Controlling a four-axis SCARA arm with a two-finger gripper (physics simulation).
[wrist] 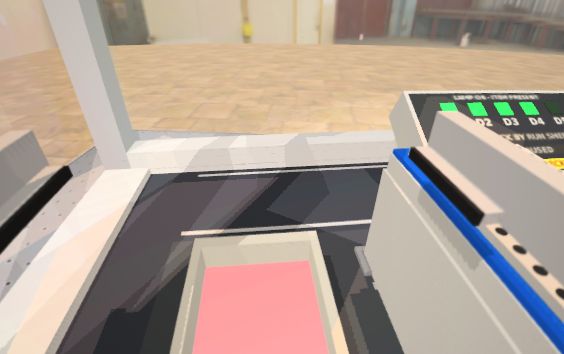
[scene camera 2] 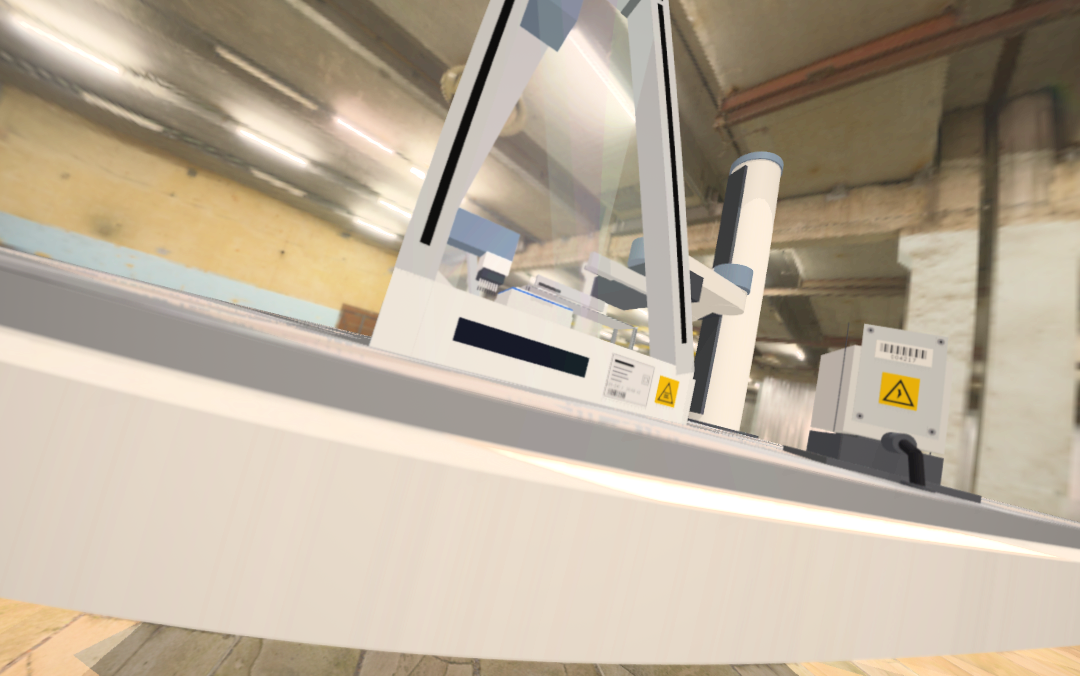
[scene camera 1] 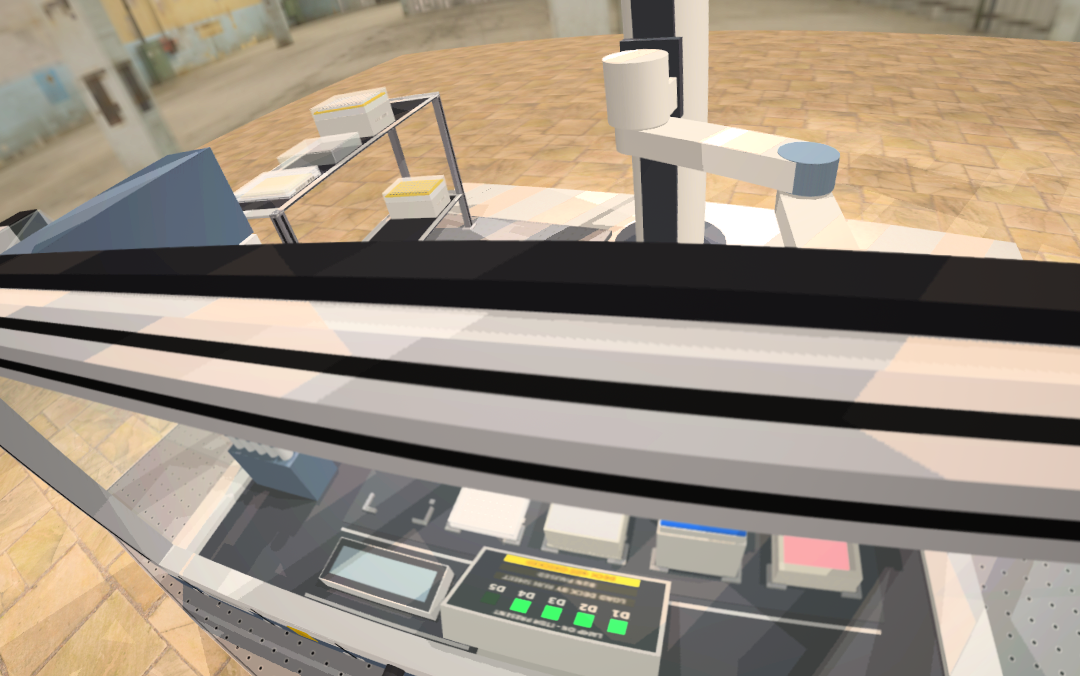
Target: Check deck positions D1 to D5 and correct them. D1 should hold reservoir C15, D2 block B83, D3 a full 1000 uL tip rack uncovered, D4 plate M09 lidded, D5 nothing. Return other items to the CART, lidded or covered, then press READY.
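Frame: origin at the arm's base, x ahead, y left, z up, level; metres.
Seen in the pictures: gripper, fingertip midpoint: [wrist: 243, 141] [scene camera 2: 559, 271].
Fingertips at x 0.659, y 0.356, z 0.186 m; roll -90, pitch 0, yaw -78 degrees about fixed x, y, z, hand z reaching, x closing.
A point is followed by its place in that frame.
A reservoir with pink liquid [scene camera 1: 815, 552] @(x 0.659, y 0.360, z 0.071 m) [wrist: 260, 310] @(x 0.654, y 0.354, z 0.078 m) sits at D1; its label does not show. A blue-edged rack with round holes [scene camera 1: 699, 550] [wrist: 430, 260] stands at D2. A pale box [scene camera 1: 585, 532] stands at D3 and a low white plate [scene camera 1: 487, 514] at D4; their labels and lids cannot be told. D5 shows bare corner brackets [scene camera 1: 422, 516]. My gripper [wrist: 243, 141] @(x 0.659, y 0.356, z 0.187 m) is open and empty above the deck's D1 side; its right finger overlaps the blue-edged rack in the wrist view. The cart [scene camera 1: 452, 159] @(x 0.037, y -0.521, z 0.206 m) holds yellow-edged tip boxes and pale plates. The READY button cannot be made out.
The status panel [scene camera 1: 549, 617] [wrist: 417, 117] @(x 0.816, y 0.232, z 0.142 m) shows green lamps D1 to D4 and a dark D5. A display [scene camera 1: 386, 569] lies beside it. A large beam [scene camera 1: 557, 318] @(x 0.854, y 0.204, z 0.513 m) crosses scene camera 1, hiding the gripper. A frame post [wrist: 87, 75] rises left in the wrist view. A blue-grey holder [scene camera 1: 290, 474] stands beyond D5.
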